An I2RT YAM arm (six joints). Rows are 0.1 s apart.
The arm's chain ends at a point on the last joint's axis. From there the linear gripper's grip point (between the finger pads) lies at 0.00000 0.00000 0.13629 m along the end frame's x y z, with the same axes.
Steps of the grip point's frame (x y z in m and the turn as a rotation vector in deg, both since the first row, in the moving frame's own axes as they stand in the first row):
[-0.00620, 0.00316, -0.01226, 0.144, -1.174, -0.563]
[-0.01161, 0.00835, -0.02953, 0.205, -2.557, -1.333]
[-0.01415, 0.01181, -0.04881, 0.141, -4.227, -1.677]
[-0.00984, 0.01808, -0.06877, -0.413, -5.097, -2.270]
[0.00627, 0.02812, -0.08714, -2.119, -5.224, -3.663]
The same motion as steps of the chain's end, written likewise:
[-0.00341, 0.00349, -0.01223, 0.144, -1.174, -0.563]
[-0.00552, 0.00877, -0.02939, 0.205, -2.557, -1.333]
[-0.00410, 0.01200, -0.04844, 0.141, -4.227, -1.677]
[0.00225, 0.01686, -0.06823, -0.413, -5.097, -2.270]
[0.01851, 0.02269, -0.08648, -2.119, -5.224, -3.663]

